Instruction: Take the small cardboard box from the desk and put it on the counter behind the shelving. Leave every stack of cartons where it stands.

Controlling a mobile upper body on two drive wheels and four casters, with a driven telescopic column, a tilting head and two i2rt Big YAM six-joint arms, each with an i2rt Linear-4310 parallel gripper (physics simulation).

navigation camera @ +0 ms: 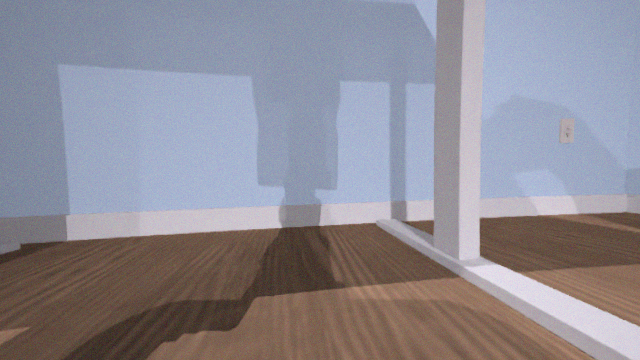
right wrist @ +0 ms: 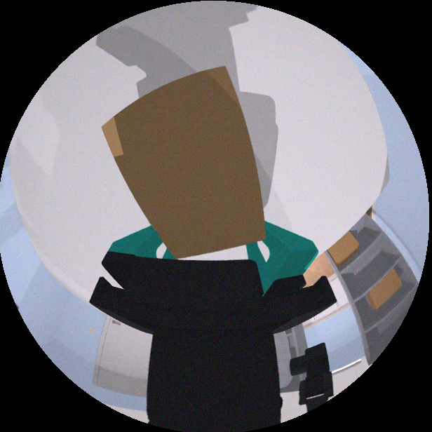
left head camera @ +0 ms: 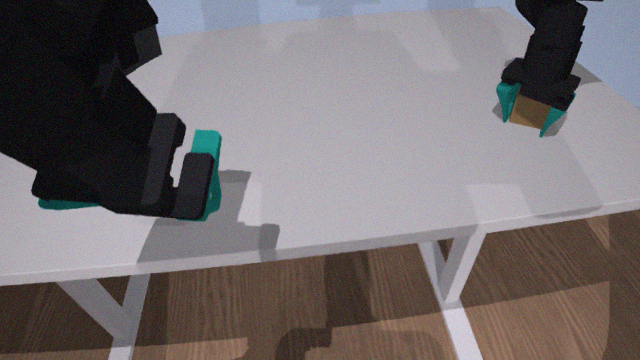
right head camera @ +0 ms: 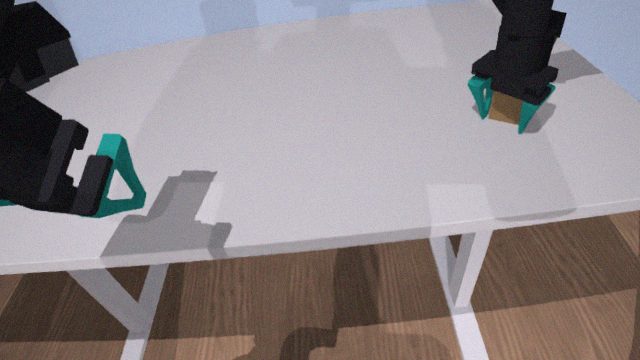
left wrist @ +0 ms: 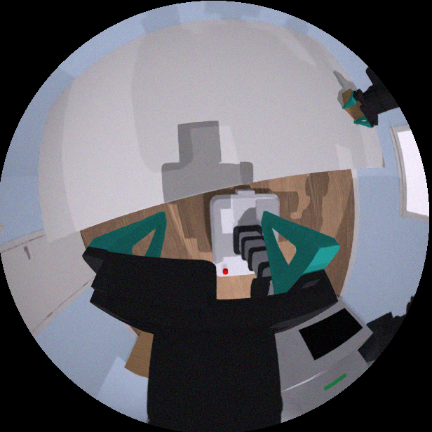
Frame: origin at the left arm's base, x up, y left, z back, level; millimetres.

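Where they show: left gripper, fingertip midpoint: (left head camera: 169, 199) (right head camera: 104, 197); right gripper, fingertip midpoint: (left head camera: 523, 128) (right head camera: 502, 124).
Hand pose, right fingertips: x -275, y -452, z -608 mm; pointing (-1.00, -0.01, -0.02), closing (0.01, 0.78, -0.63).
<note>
Each offset is from my right fingertips to the top centre of the thing. "spot": to the spot under its first point. Level surfaces: height alone.
The small cardboard box {dx +50, dy -26, dz -47 mm} (left head camera: 530, 111) (right head camera: 505, 107) (left wrist: 354, 110) (right wrist: 190, 165) is at the right side of the white desk {dx +0 mm} (left head camera: 350, 125) (right head camera: 325, 140) (left wrist: 100, 115) (right wrist: 320, 100). My right gripper (left head camera: 523, 128) (right head camera: 502, 125) points down and is shut on the box, one finger against each side. Whether the box touches the desk top is hard to tell. My left gripper (left head camera: 140, 205) (right head camera: 75, 205) (left wrist: 213, 216) is open and empty, above the desk's near left part. The counter behind the shelving cannot be made out.
In the right wrist view, grey shelving (right wrist: 354, 295) holds cartons, one (right wrist: 343, 247) above another (right wrist: 384, 289). A brown carton (left wrist: 139, 355) shows low in the left wrist view. A white desk leg {spot: dx -631, dy -64, dz -182 mm} (navigation camera: 457, 125) stands ahead of the base, before a blue wall (navigation camera: 175, 140).
</note>
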